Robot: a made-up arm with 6 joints. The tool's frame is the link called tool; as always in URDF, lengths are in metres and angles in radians.
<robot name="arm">
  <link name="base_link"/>
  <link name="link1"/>
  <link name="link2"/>
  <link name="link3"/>
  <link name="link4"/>
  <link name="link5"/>
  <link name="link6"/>
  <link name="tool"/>
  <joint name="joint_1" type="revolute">
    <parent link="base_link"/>
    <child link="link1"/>
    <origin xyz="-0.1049 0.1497 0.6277" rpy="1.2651 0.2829 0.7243"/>
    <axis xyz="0 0 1"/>
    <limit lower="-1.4" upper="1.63"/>
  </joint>
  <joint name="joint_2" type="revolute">
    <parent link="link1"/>
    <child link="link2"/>
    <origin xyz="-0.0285 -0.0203 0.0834" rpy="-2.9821 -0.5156 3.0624"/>
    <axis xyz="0 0 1"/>
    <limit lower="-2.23" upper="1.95"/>
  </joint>
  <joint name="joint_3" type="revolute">
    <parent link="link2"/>
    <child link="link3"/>
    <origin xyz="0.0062 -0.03 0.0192" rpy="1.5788 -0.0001 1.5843"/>
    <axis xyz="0 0 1"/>
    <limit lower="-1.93" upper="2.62"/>
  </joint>
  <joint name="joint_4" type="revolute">
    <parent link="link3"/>
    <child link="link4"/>
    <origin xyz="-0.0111 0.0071 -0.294" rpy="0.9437 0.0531 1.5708"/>
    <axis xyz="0 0 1"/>
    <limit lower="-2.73" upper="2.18"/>
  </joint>
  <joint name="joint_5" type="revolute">
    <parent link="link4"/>
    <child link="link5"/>
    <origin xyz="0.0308 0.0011 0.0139" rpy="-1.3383 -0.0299 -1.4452"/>
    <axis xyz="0 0 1"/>
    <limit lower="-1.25" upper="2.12"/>
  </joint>
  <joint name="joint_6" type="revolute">
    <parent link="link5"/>
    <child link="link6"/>
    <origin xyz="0.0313 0.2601 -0.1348" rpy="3.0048 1.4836 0"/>
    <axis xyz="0 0 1"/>
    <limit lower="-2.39" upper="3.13"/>
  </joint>
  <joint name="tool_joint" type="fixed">
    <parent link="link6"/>
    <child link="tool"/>
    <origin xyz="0.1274 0.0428 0.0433" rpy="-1.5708 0 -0.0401"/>
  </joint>
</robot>
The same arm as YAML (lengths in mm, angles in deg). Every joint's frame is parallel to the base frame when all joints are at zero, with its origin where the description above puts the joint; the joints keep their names.
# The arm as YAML. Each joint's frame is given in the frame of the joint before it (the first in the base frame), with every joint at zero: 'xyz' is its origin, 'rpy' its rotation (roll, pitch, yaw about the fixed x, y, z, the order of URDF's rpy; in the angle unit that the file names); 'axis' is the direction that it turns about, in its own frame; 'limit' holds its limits. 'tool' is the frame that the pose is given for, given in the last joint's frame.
units:
  length: mm
  angle: deg
joints:
  - name: joint_1
    type: revolute
    origin:
      xyz: [-104.9, 149.7, 627.7]
      rpy: [0.0, 0.0, 0.0]
    axis: [0.694792, -0.658593, 0.288997]
    limit:
      lower: -80.21
      upper: 93.39
  - name: joint_2
    type: revolute
    origin:
      xyz: [37.5, -81.2, 13.5]
      rpy: [0.0, 0.0, 0.0]
    axis: [-0.954836, 0.200808, -0.219008]
    limit:
      lower: -127.77
      upper: 111.73
  - name: joint_3
    type: revolute
    origin:
      xyz: [-17.2, -16.1, -27.4]
      rpy: [0.0, 0.0, 0.0]
    axis: [-0.274795, -0.843785, 0.460992]
    limit:
      lower: -110.58
      upper: 150.11
  - name: joint_4
    type: revolute
    origin:
      xyz: [75.0, 243.9, -146.6]
      rpy: [0.0, 0.0, 0.0]
    axis: [-0.265597, -0.083199, 0.960488]
    limit:
      lower: -156.42
      upper: 124.9
  - name: joint_5
    type: revolute
    origin:
      xyz: [-32.9, 5.1, 5.8]
      rpy: [0.0, 0.0, 0.0]
    axis: [-0.995873, 0.086298, -0.028099]
    limit:
      lower: -71.62
      upper: 121.47
  - name: joint_6
    type: revolute
    origin:
      xyz: [147.1, 54.7, -249.3]
      rpy: [0.0, 0.0, 0.0]
    axis: [-0.0001, -1.0, 0.0001]
    limit:
      lower: -136.94
      upper: 179.34
tool:
  origin:
    xyz: [125.6, -43.3, 47.9]
    rpy: [0.0, 0.0, 0.0]

